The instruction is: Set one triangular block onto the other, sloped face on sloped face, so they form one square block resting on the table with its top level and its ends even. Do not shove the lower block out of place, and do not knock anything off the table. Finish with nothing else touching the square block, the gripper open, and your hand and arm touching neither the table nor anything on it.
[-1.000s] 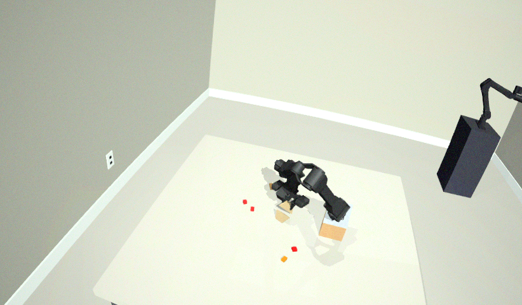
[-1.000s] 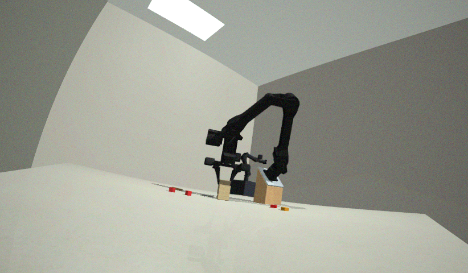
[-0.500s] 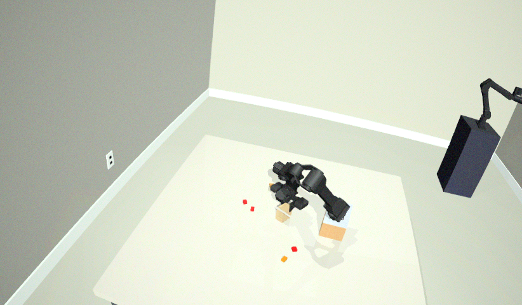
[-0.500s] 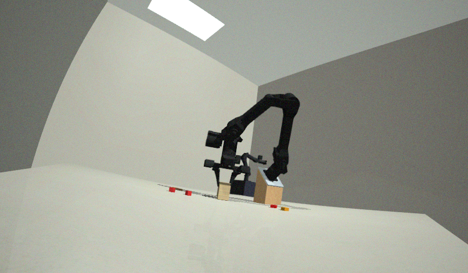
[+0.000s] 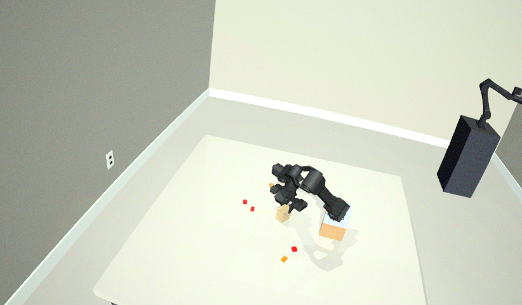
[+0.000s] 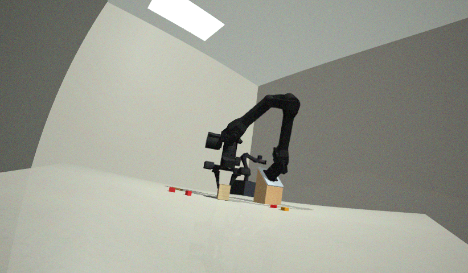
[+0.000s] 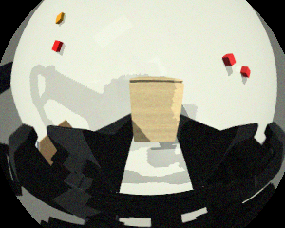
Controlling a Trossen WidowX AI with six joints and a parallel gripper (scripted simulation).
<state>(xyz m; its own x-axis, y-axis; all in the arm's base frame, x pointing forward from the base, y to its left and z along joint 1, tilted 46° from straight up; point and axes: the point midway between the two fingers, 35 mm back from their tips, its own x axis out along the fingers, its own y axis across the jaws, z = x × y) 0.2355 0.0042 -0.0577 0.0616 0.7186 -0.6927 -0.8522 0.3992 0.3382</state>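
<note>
My gripper tip is now 1 cm below the triangular wooden block. Round my gripper tip: orange cube (5 cm behind, 27 cm to the left, 4 cm below); red cube (8 cm behind, 20 cm to the left, 4 cm below).
</note>
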